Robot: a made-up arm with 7 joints. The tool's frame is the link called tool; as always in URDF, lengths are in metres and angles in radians. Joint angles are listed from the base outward.
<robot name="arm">
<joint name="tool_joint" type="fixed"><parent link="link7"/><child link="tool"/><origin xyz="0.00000 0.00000 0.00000" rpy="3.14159 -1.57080 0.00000"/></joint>
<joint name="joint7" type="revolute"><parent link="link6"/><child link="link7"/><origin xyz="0.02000 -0.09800 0.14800" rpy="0.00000 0.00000 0.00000"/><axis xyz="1 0 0"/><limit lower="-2.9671" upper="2.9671"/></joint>
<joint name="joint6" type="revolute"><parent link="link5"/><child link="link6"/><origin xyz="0.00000 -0.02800 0.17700" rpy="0.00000 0.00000 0.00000"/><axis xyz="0 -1 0"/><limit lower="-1.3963" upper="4.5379"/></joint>
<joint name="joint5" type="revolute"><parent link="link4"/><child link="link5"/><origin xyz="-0.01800 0.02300 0.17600" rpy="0.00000 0.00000 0.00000"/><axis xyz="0 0 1"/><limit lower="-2.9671" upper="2.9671"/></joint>
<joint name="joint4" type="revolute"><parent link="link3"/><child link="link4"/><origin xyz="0.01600 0.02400 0.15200" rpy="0.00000 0.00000 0.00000"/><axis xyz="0 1 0"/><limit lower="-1.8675" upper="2.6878"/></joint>
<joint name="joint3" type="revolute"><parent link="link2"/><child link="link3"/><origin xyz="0.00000 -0.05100 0.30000" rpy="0.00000 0.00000 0.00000"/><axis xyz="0 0 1"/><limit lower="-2.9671" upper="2.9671"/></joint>
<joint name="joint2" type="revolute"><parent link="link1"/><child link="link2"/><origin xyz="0.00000 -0.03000 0.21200" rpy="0.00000 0.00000 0.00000"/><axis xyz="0 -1 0"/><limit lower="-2.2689" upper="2.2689"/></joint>
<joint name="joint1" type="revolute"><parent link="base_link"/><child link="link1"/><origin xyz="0.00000 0.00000 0.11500" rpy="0.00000 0.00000 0.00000"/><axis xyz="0 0 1"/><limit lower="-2.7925" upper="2.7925"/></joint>
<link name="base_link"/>
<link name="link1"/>
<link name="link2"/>
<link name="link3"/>
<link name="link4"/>
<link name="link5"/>
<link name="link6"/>
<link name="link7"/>
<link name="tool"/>
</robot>
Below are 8 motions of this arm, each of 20 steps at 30 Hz.
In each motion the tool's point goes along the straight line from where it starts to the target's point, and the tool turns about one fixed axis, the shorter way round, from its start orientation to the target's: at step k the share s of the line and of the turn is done. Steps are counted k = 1, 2, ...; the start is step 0. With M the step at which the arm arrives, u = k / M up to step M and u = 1 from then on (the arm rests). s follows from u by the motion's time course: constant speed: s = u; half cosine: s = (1 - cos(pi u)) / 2; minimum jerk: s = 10 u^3 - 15 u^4 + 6 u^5.
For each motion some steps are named. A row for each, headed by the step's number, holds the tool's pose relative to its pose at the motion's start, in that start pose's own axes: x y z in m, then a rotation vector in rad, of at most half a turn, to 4 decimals.
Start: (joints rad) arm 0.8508 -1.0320 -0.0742 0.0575 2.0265 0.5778 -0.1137
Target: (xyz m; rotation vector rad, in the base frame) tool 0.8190 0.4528 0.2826 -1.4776 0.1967 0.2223
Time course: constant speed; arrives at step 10
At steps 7, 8, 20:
7: 0.0209 0.1480 -0.2873 -0.3434 0.2752 0.3305
8: 0.0239 0.1691 -0.3284 -0.3925 0.3145 0.3777
20: 0.0298 0.2114 -0.4105 -0.4906 0.3932 0.4721

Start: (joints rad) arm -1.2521 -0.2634 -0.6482 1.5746 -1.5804 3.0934 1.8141
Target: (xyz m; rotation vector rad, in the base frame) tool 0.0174 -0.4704 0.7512 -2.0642 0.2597 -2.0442
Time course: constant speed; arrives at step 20
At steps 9, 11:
9: -0.0222 0.0350 0.0385 0.1924 0.0081 -0.0897
11: -0.0271 0.0428 0.0471 0.2352 0.0099 -0.1096

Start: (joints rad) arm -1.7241 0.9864 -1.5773 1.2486 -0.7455 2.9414 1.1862
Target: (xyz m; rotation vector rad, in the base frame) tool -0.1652 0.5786 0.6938 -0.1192 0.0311 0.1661
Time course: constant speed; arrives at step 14
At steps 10, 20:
10: -0.0045 -0.0045 0.0121 0.0645 -0.0779 -0.4581
20: -0.0063 -0.0063 0.0170 0.0903 -0.1091 -0.6413

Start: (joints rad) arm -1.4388 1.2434 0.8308 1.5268 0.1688 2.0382 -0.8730
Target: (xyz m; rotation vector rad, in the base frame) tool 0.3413 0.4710 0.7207 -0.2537 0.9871 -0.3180
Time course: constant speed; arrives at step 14
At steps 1, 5, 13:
1: 0.0035 -0.0217 0.0086 0.0312 0.0188 -0.1075
5: 0.0177 -0.1083 0.0430 0.1558 0.0939 -0.5376
13: 0.0460 -0.2815 0.1119 0.4050 0.2440 -1.3979

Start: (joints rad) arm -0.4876 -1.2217 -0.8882 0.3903 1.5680 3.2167 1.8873
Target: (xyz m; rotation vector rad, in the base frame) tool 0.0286 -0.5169 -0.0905 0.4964 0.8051 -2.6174
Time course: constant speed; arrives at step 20
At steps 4, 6, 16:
4: 0.0851 -0.0935 -0.0175 -0.0821 -0.0288 -0.1723
6: 0.1276 -0.1403 -0.0262 -0.1232 -0.0432 -0.2585
16: 0.3403 -0.3741 -0.0699 -0.3286 -0.1151 -0.6893

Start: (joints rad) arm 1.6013 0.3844 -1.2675 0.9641 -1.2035 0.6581 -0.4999
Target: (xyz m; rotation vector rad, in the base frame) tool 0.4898 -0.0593 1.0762 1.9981 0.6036 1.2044
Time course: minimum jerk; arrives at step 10
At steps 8, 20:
8: 0.0707 -0.1541 0.0610 0.2569 -0.0011 0.0702
20: 0.0750 -0.1635 0.0647 0.2727 -0.0011 0.0745

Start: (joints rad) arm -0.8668 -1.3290 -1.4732 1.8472 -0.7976 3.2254 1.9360
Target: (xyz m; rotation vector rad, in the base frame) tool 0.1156 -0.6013 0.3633 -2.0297 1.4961 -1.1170
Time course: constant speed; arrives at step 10
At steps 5, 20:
5: -0.0316 0.0052 0.0442 0.1626 -0.2504 0.0231
20: -0.0631 0.0105 0.0885 0.3251 -0.5008 0.0462

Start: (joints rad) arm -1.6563 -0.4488 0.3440 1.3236 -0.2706 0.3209 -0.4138
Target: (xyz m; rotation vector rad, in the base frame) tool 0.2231 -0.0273 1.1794 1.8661 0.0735 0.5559
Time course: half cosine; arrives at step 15
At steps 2, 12, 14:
2: -0.0133 -0.0239 -0.0259 -0.0315 0.0425 -0.0322
12: -0.2792 -0.4991 -0.5429 -0.6585 0.8901 -0.6732
14: -0.3053 -0.5458 -0.5937 -0.7200 0.9733 -0.7361

